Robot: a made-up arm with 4 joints.
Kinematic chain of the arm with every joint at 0, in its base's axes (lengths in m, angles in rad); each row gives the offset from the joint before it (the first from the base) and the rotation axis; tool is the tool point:
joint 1: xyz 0 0 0.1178 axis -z
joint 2: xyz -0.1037 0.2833 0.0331 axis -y
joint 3: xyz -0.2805 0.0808 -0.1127 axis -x
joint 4: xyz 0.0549 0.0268 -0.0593 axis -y
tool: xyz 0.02 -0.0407 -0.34
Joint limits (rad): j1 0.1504..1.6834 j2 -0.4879..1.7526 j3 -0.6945..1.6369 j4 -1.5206..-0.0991
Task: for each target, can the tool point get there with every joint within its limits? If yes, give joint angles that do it. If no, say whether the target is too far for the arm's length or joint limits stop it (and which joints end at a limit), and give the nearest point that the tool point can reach.
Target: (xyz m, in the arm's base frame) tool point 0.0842 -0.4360 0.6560
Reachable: no: joint limits stop it (at a limit: joint 1, joint 2, joint 4) | nearest point 0.1484 -0.4264 0.0014 | short by 0.658 m
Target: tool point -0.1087 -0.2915 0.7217
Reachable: no: joint limits stop it (at a limit: joint 1, joint 2, joint 3, joint 4) | nearest point -0.3502 0.0190 0.1991 | short by 0.654 m
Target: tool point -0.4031 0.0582 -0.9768
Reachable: no: too far | nearest point -0.2242 0.2483 -0.4256 | short by 0.610 m
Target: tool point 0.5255 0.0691 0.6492
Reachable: no: joint limits stop it (at a limit: joint 2, joint 4) | nearest point 0.5429 0.0714 0.0078 | short by 0.642 m
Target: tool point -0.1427 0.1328 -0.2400
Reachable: yes | joints 0.7614 0.9105 1.3843 -0.4793
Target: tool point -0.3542 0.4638 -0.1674
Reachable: yes | joints 0.6757 0.0383 0.8252 -0.8787
